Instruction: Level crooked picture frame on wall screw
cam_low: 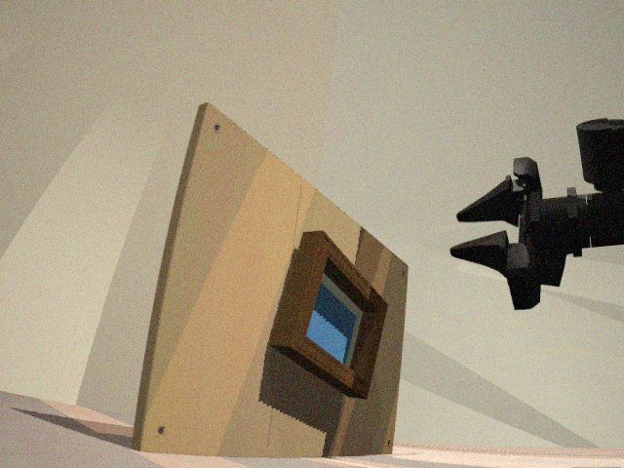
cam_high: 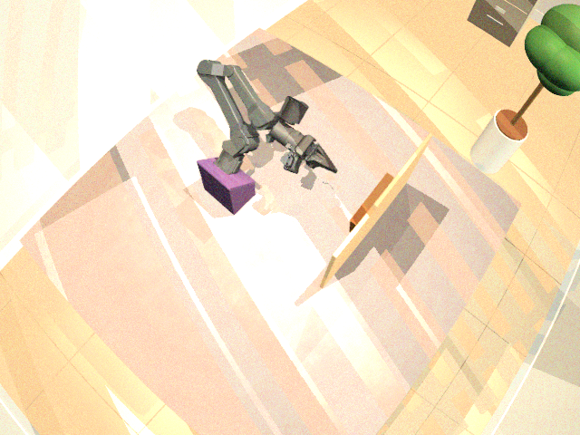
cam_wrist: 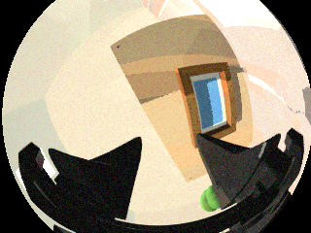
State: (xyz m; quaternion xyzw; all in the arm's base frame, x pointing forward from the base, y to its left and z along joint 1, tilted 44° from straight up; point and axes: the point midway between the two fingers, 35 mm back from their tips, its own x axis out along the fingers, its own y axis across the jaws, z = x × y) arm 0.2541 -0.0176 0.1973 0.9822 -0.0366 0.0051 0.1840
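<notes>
Now: the picture frame 13 cm ahead of my gripper tip, 3 cm to the left of it and 10 cm below it. The rest, counted from my gripper tip: wall panel 14 cm ahead, 3 cm to the left, 11 cm below.
</notes>
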